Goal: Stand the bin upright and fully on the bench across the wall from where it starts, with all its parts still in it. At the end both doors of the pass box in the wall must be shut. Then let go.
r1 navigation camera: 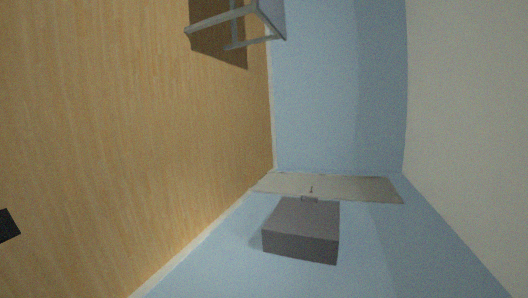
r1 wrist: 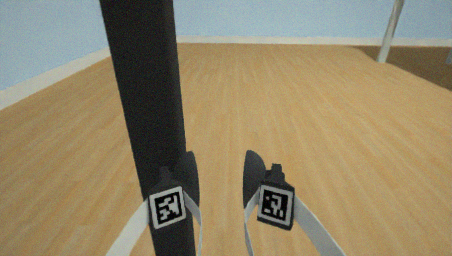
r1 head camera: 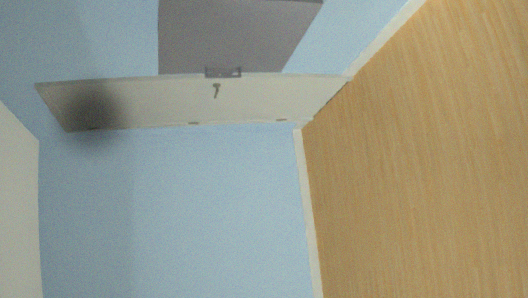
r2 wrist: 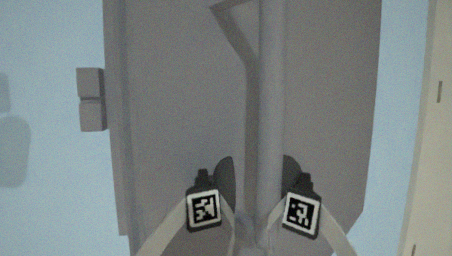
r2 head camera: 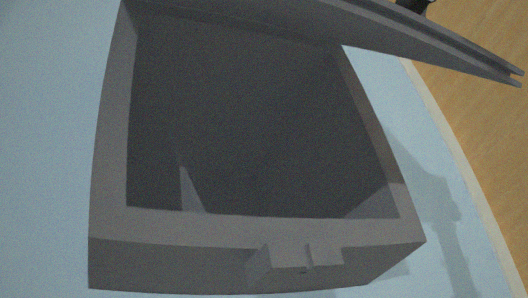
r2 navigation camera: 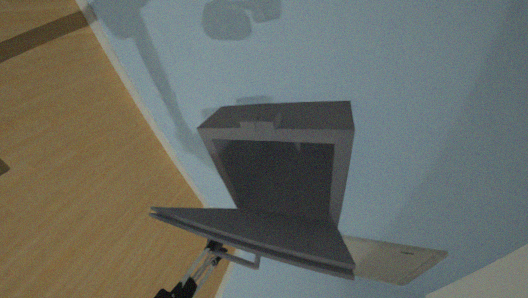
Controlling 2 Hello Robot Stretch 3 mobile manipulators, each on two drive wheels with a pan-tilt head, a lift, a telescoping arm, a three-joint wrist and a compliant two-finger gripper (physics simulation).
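Note:
The bin does not show in any view. In the r1 navigation view the grey pass box (r1 navigation camera: 302, 220) (r1 head camera: 235, 37) juts from the blue wall, its r1-side door apparently shut. On r2's side the pass box (r2 head camera: 107, 150) (r2 navigation camera: 344, 165) has a dark interior, and its door (r2 navigation camera: 250, 232) (r2 head camera: 400, 35) (r2 wrist: 325, 100) stands wide open. My r2 gripper (r2 wrist: 259, 182) (r2 navigation camera: 216, 246) is open, its fingers on either side of the door's bar handle (r2 wrist: 271, 100) (r2 navigation camera: 257, 261). My r1 gripper (r1 wrist: 221, 180) is open and empty above the floor. A bench (r1 navigation camera: 274, 10) stands at the top of the r1 navigation view.
A pale room door (r1 head camera: 165, 102) (r1 navigation camera: 350, 189) with a small lever stands beside the pass box on r1's side. A pale panel (r2 navigation camera: 395, 257) (r2 wrist: 430, 150) shows past the open pass box door. A black post (r1 wrist: 145, 75) rises beside r1's left finger; a bench leg (r1 wrist: 390, 31) shows behind.

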